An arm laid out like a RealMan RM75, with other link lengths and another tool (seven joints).
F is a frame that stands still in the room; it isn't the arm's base.
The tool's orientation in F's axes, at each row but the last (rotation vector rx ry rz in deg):
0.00 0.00 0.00
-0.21 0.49 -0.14
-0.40 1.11 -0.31
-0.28 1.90 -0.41
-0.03 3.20 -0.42
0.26 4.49 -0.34
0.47 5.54 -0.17
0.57 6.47 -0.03
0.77 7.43 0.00
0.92 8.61 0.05
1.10 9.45 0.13
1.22 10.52 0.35
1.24 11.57 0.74
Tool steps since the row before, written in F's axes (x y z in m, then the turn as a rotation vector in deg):
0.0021 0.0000 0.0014 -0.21 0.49 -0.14
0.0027 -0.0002 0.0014 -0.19 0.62 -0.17
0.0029 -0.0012 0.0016 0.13 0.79 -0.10
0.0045 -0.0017 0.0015 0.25 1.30 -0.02
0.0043 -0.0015 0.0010 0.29 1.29 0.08
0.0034 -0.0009 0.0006 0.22 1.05 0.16
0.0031 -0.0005 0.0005 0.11 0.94 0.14
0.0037 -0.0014 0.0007 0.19 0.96 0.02
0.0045 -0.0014 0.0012 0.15 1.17 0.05
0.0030 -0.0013 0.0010 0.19 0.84 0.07
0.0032 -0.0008 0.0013 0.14 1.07 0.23
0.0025 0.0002 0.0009 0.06 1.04 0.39
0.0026 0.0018 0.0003 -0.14 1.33 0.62
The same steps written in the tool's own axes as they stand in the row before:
0.0021 0.0000 0.0014 -0.21 0.49 -0.14
0.0027 -0.0002 0.0014 -0.19 0.62 -0.17
0.0029 -0.0012 0.0016 0.13 0.79 -0.09
0.0045 -0.0017 0.0016 0.24 1.30 -0.01
0.0042 -0.0015 0.0012 0.28 1.29 0.10
0.0033 -0.0009 0.0009 0.20 1.05 0.17
0.0030 -0.0005 0.0008 0.09 0.94 0.14
0.0036 -0.0014 0.0011 0.19 0.96 0.03
0.0043 -0.0014 0.0018 0.14 1.17 0.05
0.0028 -0.0013 0.0015 0.18 0.84 0.08
0.0029 -0.0008 0.0018 0.10 1.07 0.23
0.0023 0.0002 0.0013 0.00 1.05 0.37
0.0025 0.0018 0.0008 -0.24 1.35 0.55

